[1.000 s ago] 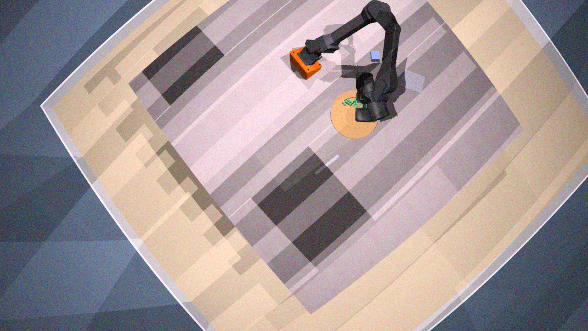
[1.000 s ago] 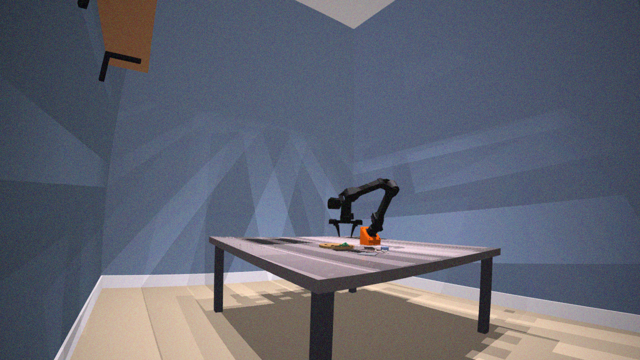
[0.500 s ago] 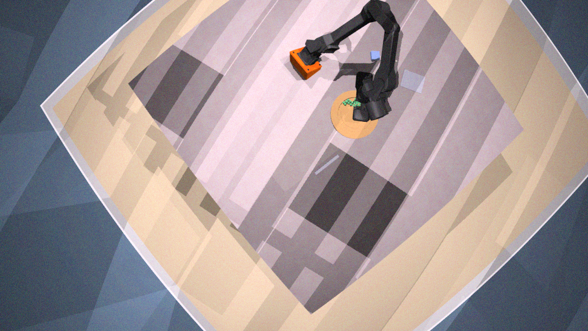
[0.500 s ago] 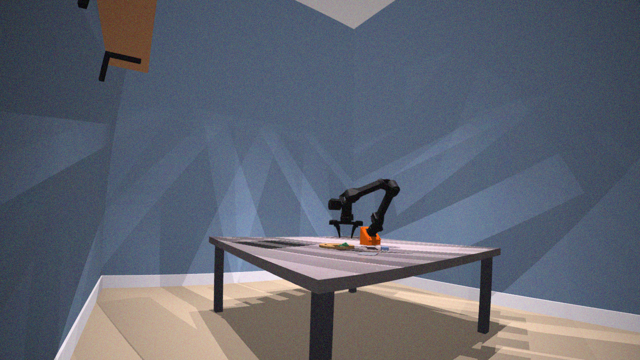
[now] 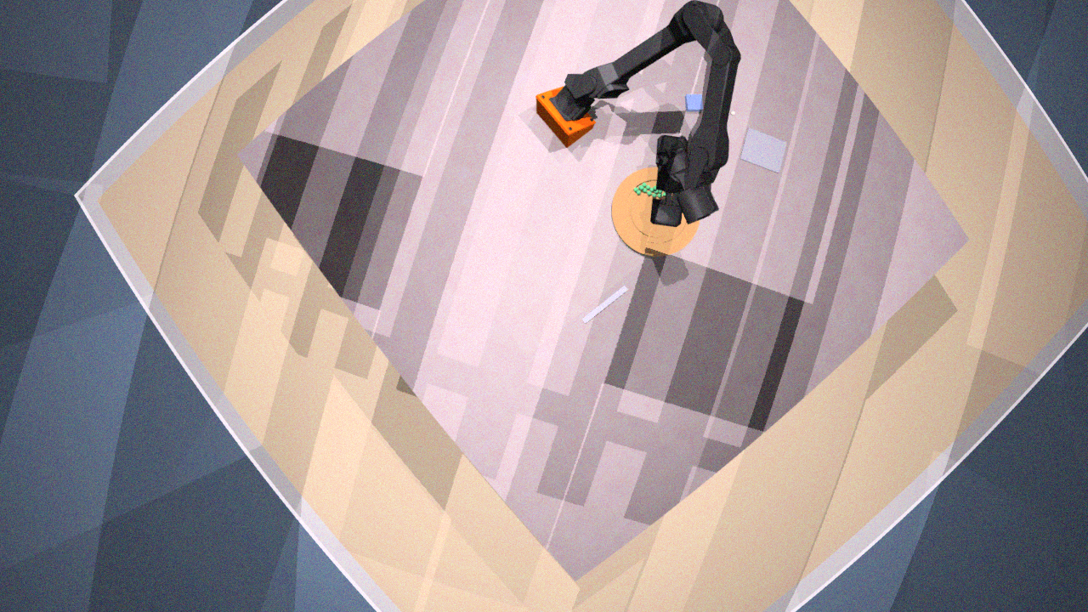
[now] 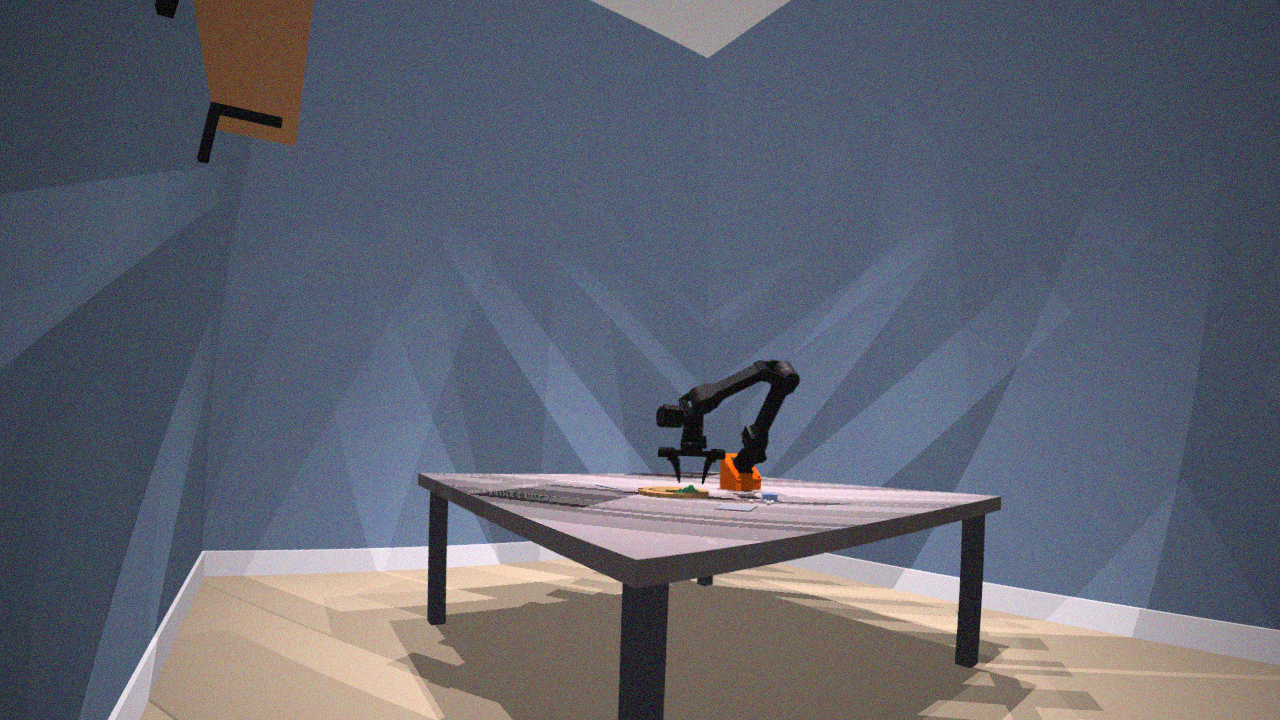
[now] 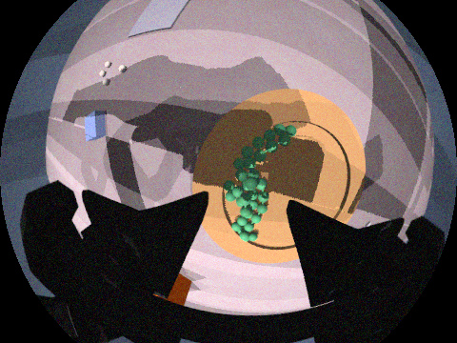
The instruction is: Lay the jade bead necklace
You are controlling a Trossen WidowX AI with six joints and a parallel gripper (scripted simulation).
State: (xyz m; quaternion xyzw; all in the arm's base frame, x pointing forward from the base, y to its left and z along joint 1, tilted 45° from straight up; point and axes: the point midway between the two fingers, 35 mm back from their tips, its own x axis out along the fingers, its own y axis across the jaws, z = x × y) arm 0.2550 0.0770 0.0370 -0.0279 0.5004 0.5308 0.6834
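My gripper tip is now 3 cm to the left of the round tan bead board, 3 cm short of it and 2 cm above it. Round my gripper tip: white strip 25 cm to the right, 14 cm ahead, 3 cm below; pale square sheet 27 cm to the left, 6 cm ahead, 3 cm below; blue cube 19 cm to the left, 12 cm behind, 2 cm below.
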